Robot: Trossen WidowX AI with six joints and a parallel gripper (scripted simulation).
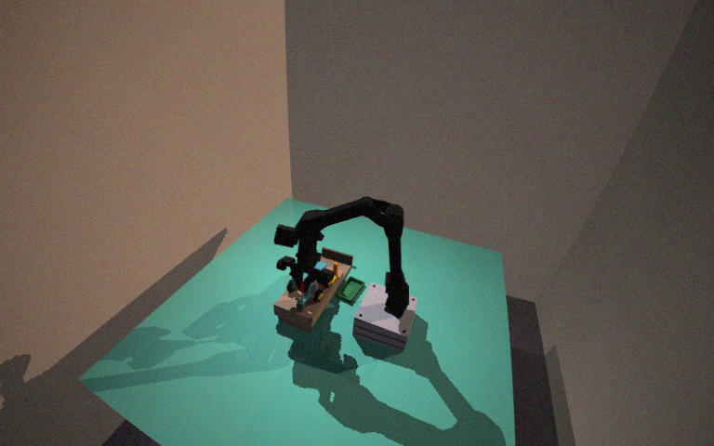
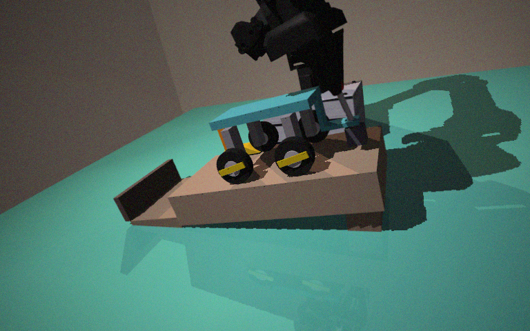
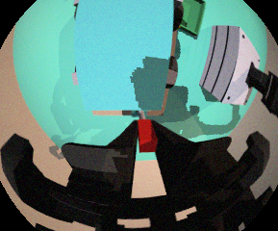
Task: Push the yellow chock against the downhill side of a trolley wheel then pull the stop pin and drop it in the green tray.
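The green tray lies 210 mm to the right of my gripper tip, 160 mm below it and 70 mm behind it. From my gripper tip the other things lie so: brown ramp 110 mm below, 90 mm to the right, 40 mm ahead; red-headed stop pin right at my gripper tip; blue trolley 90 mm to the right, 40 mm below, 30 mm ahead.
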